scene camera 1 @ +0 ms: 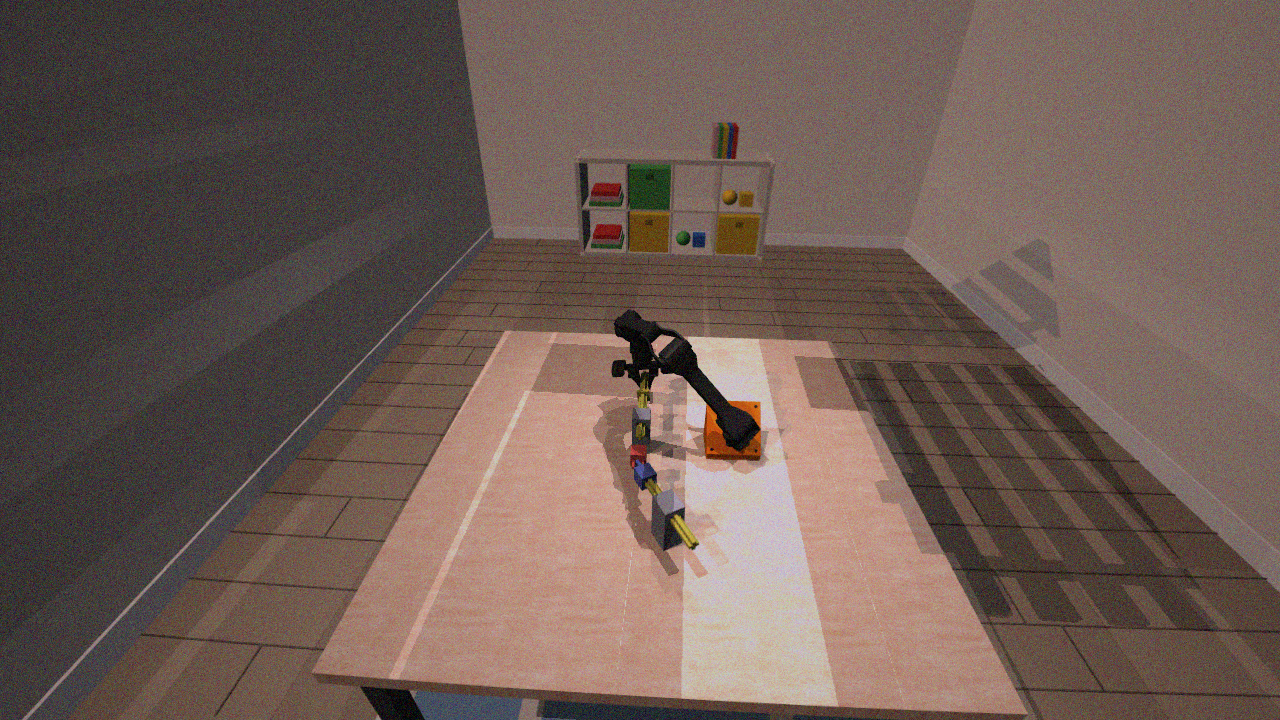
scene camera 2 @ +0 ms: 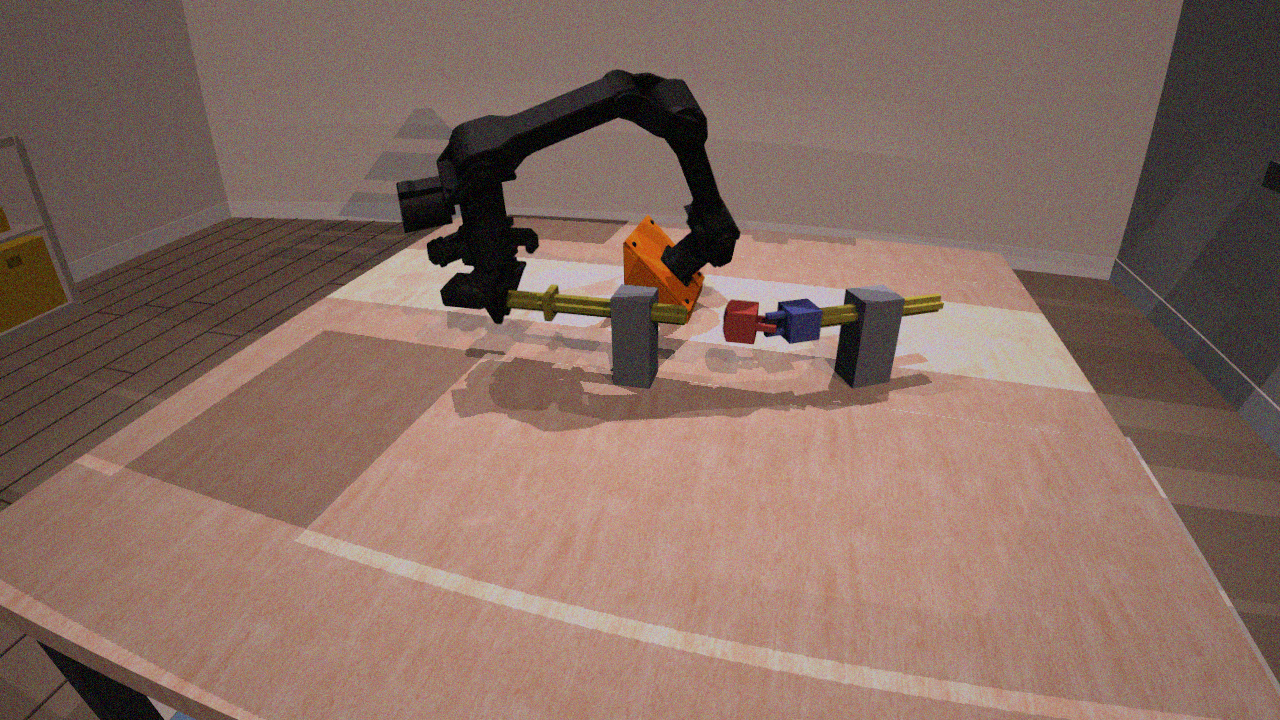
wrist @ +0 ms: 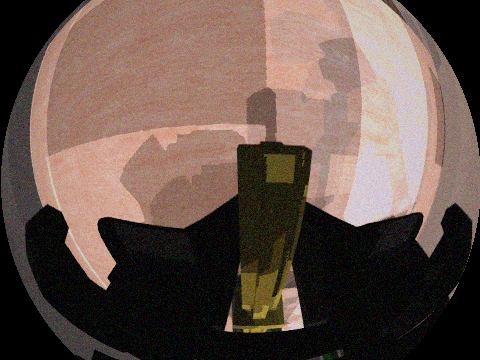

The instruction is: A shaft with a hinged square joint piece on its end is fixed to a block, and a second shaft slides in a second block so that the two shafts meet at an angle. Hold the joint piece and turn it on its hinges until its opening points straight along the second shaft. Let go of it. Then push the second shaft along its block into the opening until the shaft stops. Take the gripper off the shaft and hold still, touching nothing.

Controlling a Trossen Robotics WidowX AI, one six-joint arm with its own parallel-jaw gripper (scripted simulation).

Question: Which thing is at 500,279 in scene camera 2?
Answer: My gripper.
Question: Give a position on a red square joint piece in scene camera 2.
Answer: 741,320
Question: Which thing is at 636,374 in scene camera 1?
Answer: My gripper.
